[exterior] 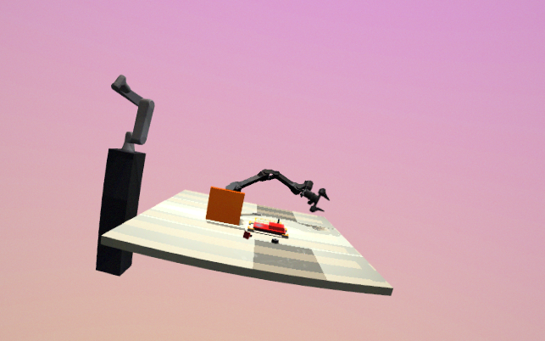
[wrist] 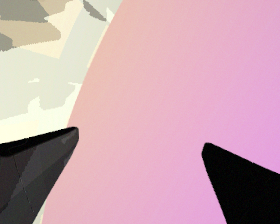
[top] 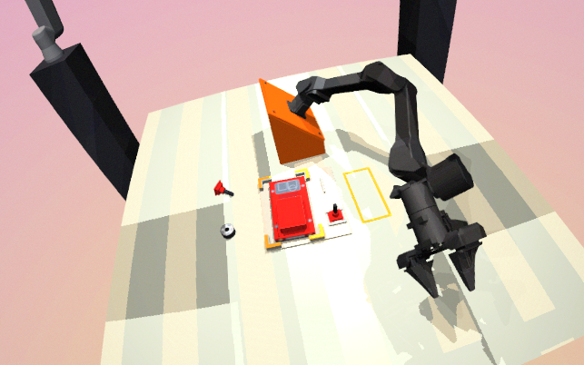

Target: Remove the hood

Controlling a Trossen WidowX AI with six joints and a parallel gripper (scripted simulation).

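Now: gripper tip 360 mm past the red hood, 240 mm to the left of it and 150 mm above it. Also, from my gripper tip: pale square tile: 470 mm behind, 150 mm to the left, 180 mm below.
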